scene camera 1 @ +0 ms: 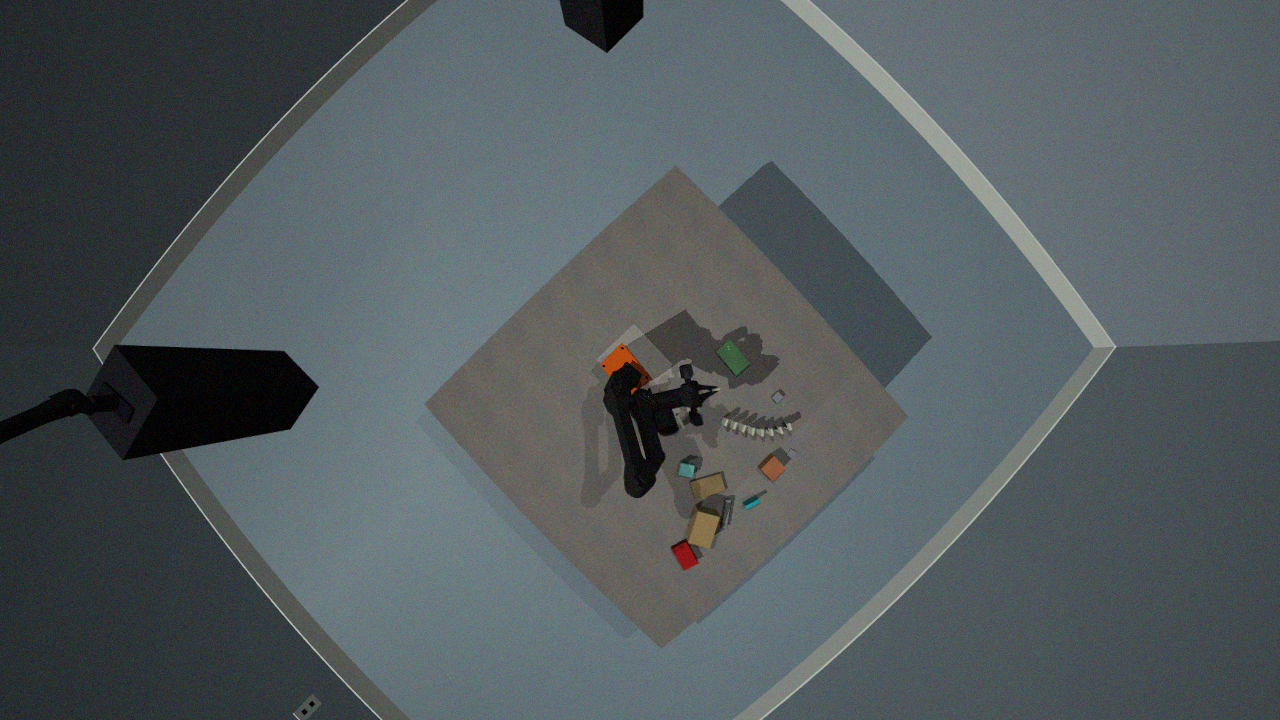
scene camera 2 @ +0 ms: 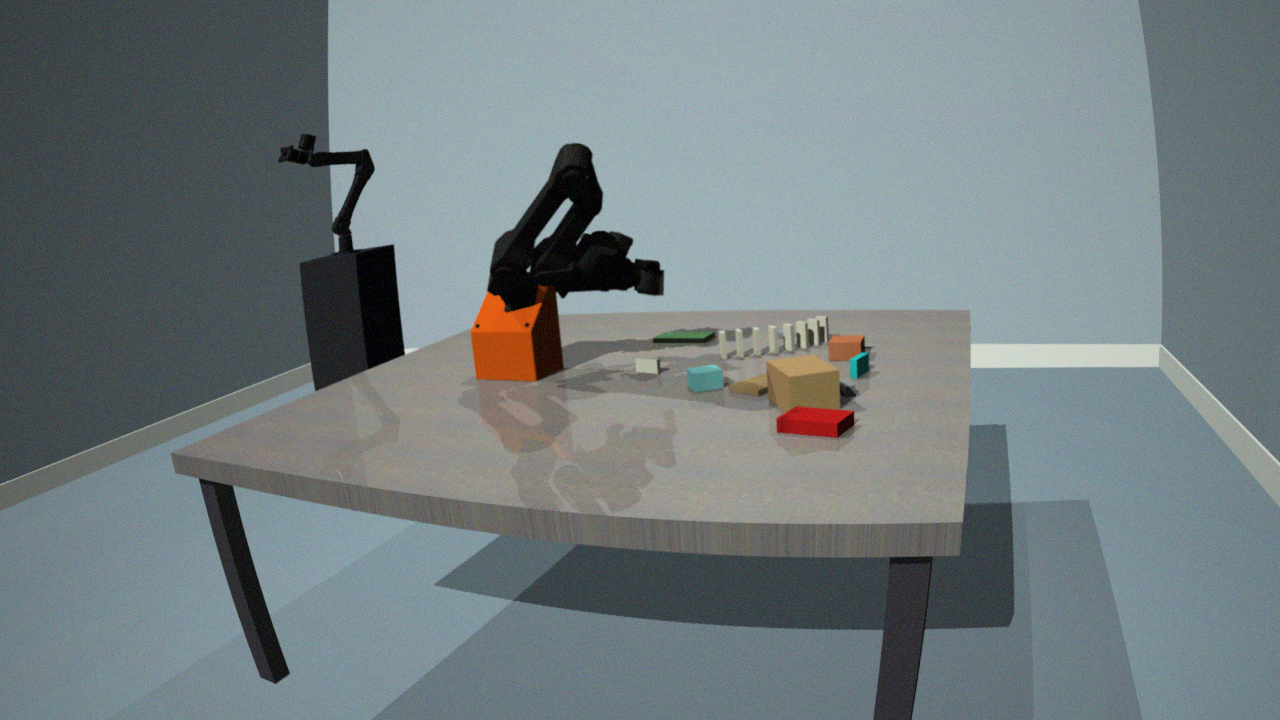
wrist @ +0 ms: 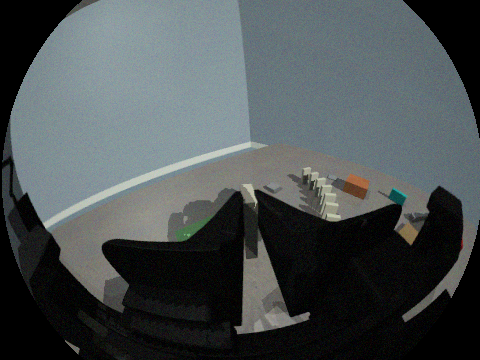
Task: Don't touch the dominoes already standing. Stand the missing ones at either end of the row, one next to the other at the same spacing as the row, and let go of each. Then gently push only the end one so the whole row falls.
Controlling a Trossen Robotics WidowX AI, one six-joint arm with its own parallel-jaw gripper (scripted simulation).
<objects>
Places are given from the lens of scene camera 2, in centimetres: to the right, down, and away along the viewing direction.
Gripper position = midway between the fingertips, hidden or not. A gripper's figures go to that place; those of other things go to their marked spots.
gripper [scene camera 2: 660,273]: 4, -17, 176
cyan block [scene camera 2: 705,378]: 10, 3, 147
tan box [scene camera 2: 806,381]: 24, 3, 126
The marked spots on the cyan block and the tan box are 24 cm apart.
</objects>
